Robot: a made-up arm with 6 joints. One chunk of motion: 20 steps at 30 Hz.
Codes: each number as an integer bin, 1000 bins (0 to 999) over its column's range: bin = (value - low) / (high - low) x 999, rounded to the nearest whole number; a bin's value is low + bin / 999 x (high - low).
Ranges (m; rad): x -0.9..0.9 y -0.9..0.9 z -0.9..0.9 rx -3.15..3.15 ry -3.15..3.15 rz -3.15..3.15
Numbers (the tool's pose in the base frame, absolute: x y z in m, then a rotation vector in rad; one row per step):
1: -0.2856 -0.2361 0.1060 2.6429 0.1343 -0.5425
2: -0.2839 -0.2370 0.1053 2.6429 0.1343 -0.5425
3: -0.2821 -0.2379 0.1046 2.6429 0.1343 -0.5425
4: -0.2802 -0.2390 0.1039 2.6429 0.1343 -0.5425
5: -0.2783 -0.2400 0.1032 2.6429 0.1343 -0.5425
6: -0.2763 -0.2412 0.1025 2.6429 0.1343 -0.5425
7: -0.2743 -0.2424 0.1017 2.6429 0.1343 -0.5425
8: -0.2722 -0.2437 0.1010 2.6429 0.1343 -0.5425
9: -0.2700 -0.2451 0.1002 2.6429 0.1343 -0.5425
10: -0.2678 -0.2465 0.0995 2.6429 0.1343 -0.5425
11: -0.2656 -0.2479 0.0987 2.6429 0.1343 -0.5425
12: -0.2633 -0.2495 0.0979 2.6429 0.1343 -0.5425
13: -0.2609 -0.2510 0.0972 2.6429 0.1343 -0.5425
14: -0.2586 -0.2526 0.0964 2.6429 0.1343 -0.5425
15: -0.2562 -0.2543 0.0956 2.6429 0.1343 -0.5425
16: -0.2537 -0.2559 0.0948 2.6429 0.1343 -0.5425
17: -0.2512 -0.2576 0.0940 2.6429 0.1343 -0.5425
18: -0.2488 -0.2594 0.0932 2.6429 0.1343 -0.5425
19: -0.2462 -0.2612 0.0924 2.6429 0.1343 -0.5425
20: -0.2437 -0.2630 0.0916 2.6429 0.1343 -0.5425
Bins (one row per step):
1: 341 368 558 919 521 413
2: 342 368 558 919 521 413
3: 343 367 558 919 521 413
4: 344 367 557 919 521 413
5: 345 366 557 919 521 413
6: 346 366 556 919 521 413
7: 347 365 556 919 521 413
8: 348 364 556 919 521 413
9: 350 363 555 919 521 413
10: 351 363 555 919 521 413
11: 352 362 554 919 521 413
12: 353 361 554 919 521 413
13: 355 360 553 919 521 413
14: 356 359 553 919 521 413
15: 357 358 553 919 521 413
16: 359 357 552 919 521 413
17: 360 357 552 919 521 413
18: 361 356 551 919 521 413
19: 363 355 551 919 521 413
20: 364 354 550 919 521 413

